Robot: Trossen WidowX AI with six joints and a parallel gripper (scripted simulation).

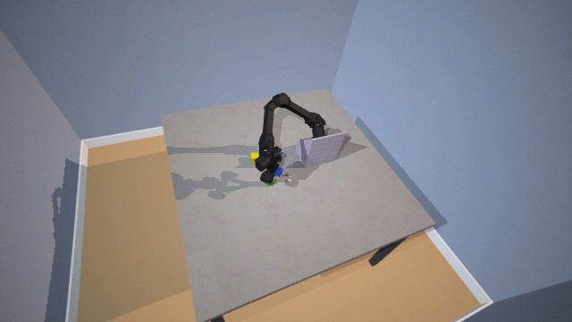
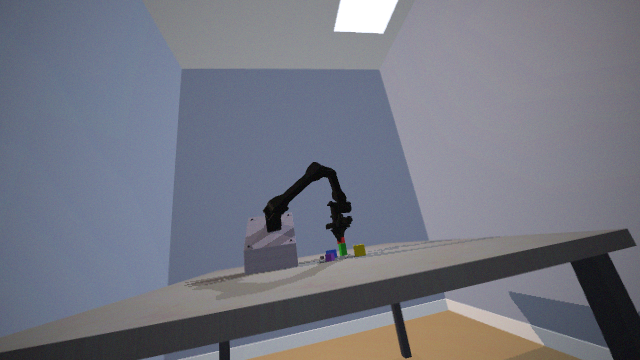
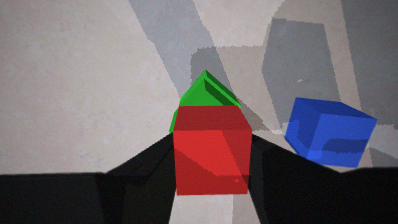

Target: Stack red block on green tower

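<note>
My gripper tip is now 10 mm below the red block. The rest, counted from my gripper tip: purple block: 130 mm behind, 190 mm to the right, 50 mm below; then blue block: 80 mm behind, 50 mm to the right, 50 mm below; then yellow block: 10 mm ahead, 200 mm to the right, 50 mm below.
</note>
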